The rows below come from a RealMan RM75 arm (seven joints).
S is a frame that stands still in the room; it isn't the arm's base.
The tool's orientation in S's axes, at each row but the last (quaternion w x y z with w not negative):
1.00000, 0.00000, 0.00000, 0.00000
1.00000, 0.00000, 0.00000, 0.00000
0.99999, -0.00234, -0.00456, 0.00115
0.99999, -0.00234, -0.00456, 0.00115
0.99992, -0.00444, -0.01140, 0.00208
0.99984, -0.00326, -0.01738, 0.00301
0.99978, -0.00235, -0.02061, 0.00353
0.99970, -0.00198, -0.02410, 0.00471
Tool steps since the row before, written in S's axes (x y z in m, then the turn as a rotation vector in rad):
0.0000, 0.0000, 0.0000, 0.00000, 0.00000, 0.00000
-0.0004, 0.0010, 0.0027, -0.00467, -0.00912, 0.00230
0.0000, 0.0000, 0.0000, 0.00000, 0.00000, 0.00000
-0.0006, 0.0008, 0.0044, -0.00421, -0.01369, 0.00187
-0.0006, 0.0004, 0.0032, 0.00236, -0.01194, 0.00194
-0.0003, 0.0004, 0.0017, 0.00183, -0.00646, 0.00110
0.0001, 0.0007, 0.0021, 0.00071, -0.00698, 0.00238
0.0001, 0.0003, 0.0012, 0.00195, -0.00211, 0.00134
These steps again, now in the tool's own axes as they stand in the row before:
0.0000, 0.0000, 0.0000, 0.00000, 0.00000, 0.00000
-0.0004, 0.0010, 0.0027, -0.00467, -0.00912, 0.00230
0.0000, 0.0000, 0.0000, 0.00000, 0.00000, 0.00000
-0.0006, 0.0008, 0.0044, -0.00422, -0.01369, 0.00184
-0.0005, 0.0004, 0.0032, 0.00235, -0.01197, 0.00178
-0.0002, 0.0004, 0.0017, 0.00183, -0.00648, 0.00099
0.0002, 0.0007, 0.0021, 0.00076, -0.00700, 0.00232
0.0002, 0.0003, 0.0012, 0.00199, -0.00213, 0.00124

